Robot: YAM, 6 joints.
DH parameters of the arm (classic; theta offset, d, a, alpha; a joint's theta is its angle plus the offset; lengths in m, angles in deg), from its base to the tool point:
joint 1: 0 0.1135 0.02 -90
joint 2: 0 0 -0.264 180
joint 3: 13.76 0 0.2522 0
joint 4: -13.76 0 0.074 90
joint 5: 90 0 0 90
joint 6: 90 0.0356 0 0
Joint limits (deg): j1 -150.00..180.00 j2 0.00..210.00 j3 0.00..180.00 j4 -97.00..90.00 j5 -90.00..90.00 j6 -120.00..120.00
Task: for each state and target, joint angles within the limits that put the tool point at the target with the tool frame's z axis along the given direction. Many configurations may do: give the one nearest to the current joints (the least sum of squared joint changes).
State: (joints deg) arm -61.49 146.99 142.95 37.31 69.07 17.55
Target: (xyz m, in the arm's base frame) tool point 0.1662 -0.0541 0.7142 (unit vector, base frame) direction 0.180 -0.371 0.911
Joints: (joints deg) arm -14.35 97.32 152.53 18.50 18.35 17.55
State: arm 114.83 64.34 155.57 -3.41 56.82 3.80
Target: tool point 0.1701 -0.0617 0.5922 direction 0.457 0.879 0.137
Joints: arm 148.85 35.98 116.15 -15.08 81.31 3.80
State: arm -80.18 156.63 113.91 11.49 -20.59 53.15
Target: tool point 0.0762 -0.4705 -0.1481 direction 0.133 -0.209 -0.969
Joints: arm -81.23 173.12 111.61 -15.32 -5.71 53.15
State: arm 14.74 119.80 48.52 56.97 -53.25 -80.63
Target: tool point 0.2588 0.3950 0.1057 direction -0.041 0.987 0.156
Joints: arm 54.13 139.02 72.40 78.00 -37.70 -80.63
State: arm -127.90 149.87 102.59 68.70 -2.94 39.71
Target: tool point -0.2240 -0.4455 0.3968 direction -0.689 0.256 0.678
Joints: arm -113.69 147.92 144.47 89.88 47.21 39.71
